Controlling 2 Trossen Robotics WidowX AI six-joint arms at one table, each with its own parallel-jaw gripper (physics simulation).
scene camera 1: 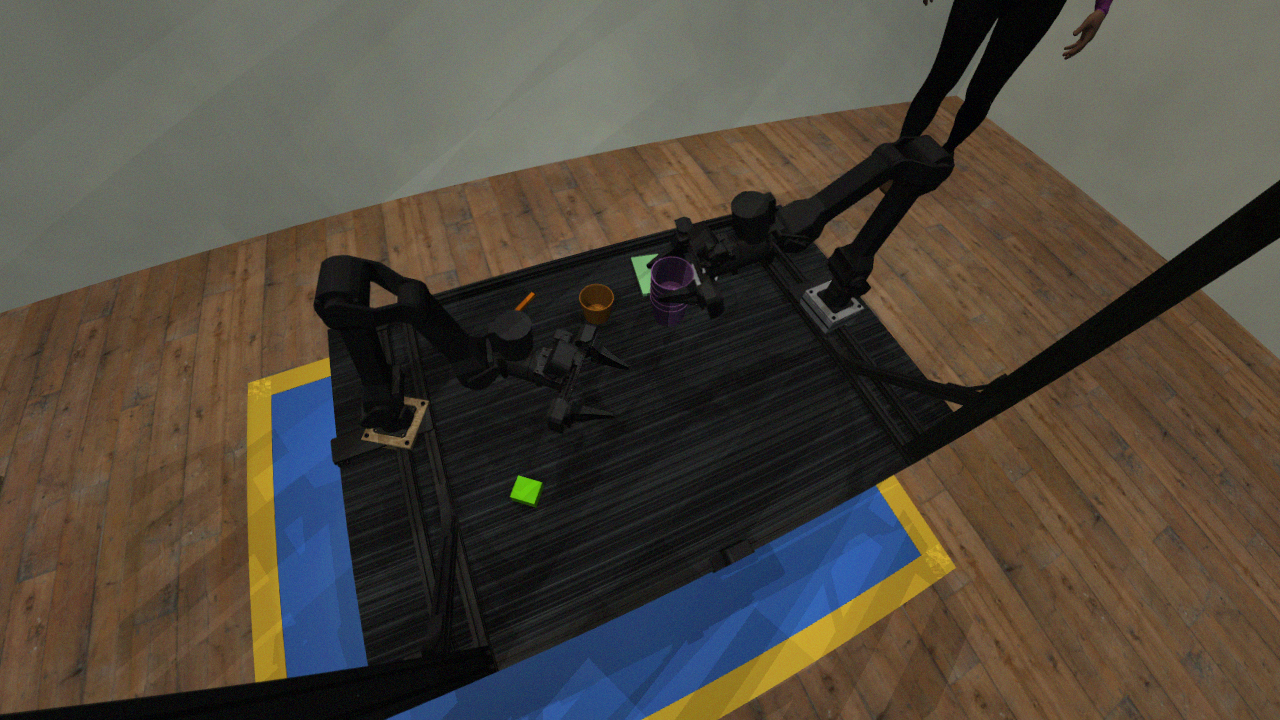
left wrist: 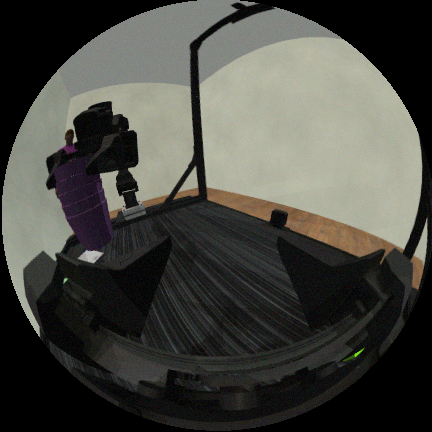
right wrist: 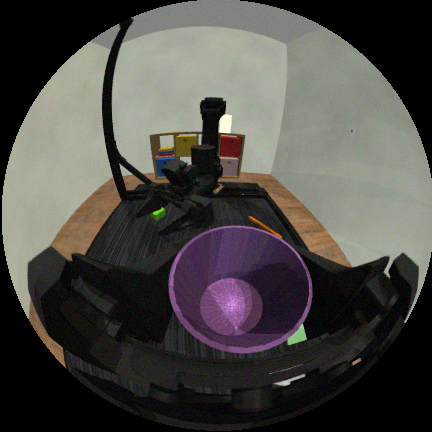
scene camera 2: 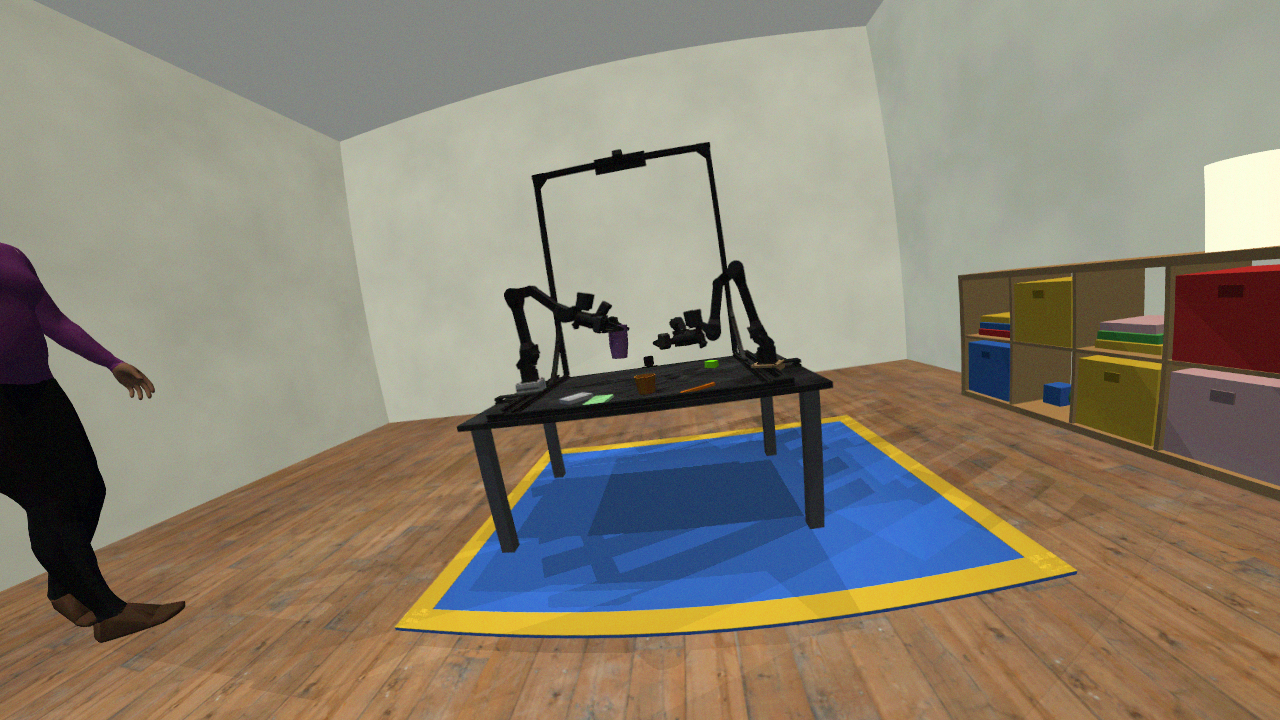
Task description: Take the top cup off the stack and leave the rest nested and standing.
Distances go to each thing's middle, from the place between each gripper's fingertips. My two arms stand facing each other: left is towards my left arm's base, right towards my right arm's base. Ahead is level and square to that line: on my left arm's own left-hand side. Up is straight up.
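Scene:
My left hand is 3 cm to the left of the orange cup point(scene camera 1: 596, 300), 27 cm short of it and 11 cm above it.
The orange cup, counted from my right hand: 70 mm to the left, 130 mm ahead, 190 mm below.

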